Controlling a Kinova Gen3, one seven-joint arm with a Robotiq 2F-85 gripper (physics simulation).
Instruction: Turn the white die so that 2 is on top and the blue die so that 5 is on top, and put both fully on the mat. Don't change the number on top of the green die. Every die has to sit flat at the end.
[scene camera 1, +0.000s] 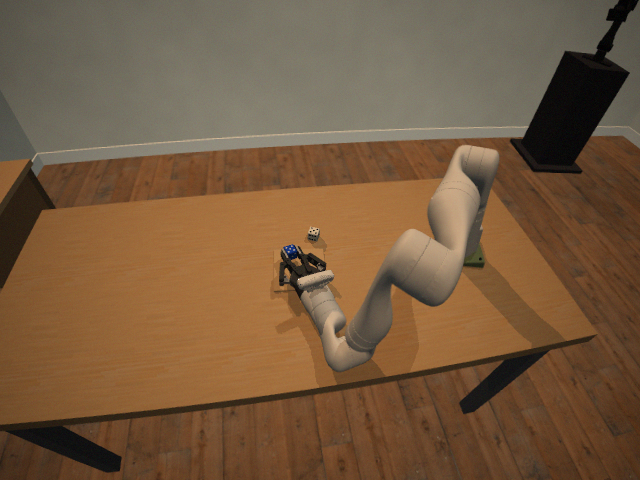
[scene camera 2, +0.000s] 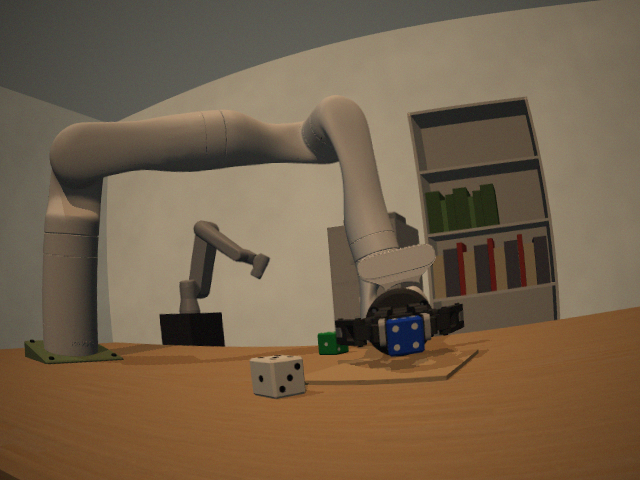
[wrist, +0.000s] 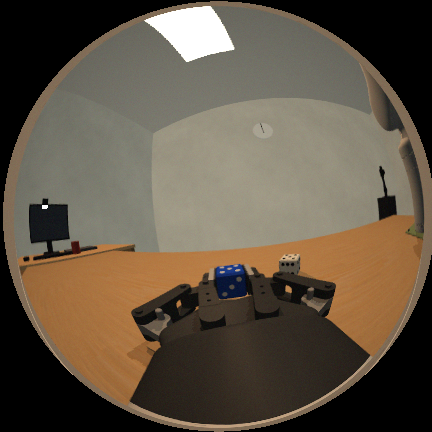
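Note:
My gripper (scene camera 1: 291, 253) (scene camera 2: 406, 330) (wrist: 229, 273) lies nearly horizontal, low over the mat (scene camera 1: 277, 263) (scene camera 2: 372, 375), shut on the blue die (scene camera 1: 290, 251) (scene camera 2: 405, 336) (wrist: 231, 287). The blue die looks roughly level, with 5 on its upper face; 4 faces scene camera 2. It appears slightly above the mat. The white die (scene camera 1: 313, 233) (scene camera 2: 277, 376) (wrist: 289, 264) sits flat on the table just off the mat's edge, its top apparently 5. The green die (scene camera 2: 327, 343) stands on the table beyond the mat; its top is hard to read. In scene camera 1 the arm hides it.
The arm's wrist and forearm (scene camera 1: 373, 315) (scene camera 2: 368, 198) reach low over the table (scene camera 1: 155, 310) (scene camera 2: 155, 413) on the near side in scene camera 1. The arm's green base plate (scene camera 1: 476, 256) (scene camera 2: 108, 356) stands at the table's far end.

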